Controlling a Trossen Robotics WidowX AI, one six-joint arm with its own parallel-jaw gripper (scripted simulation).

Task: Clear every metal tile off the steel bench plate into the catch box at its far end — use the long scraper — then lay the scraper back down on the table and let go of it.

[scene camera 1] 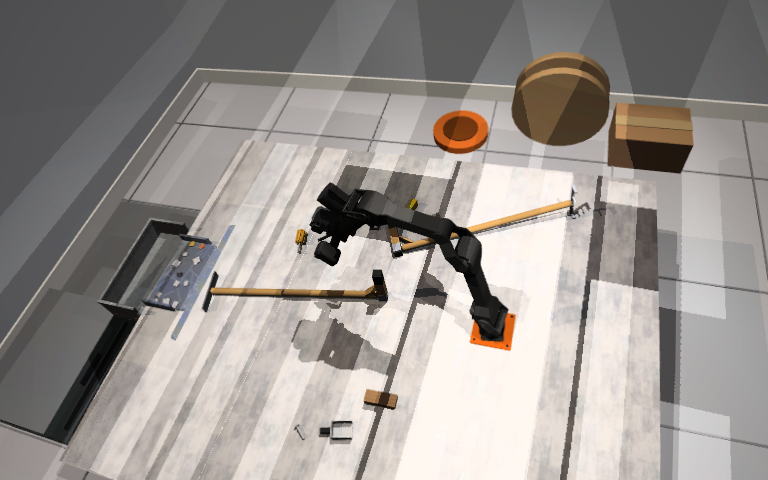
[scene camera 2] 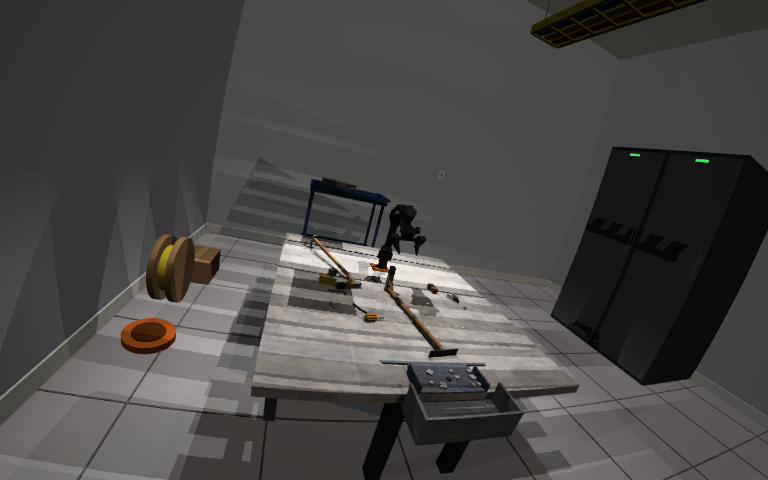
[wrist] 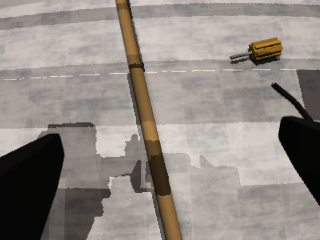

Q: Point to a long scraper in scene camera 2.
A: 441, 351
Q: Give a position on a long scraper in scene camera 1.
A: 379, 289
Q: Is my gripper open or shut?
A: Open.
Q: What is my gripper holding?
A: Nothing.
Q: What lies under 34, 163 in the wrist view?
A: My gripper.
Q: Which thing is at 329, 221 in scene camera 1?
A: My gripper.
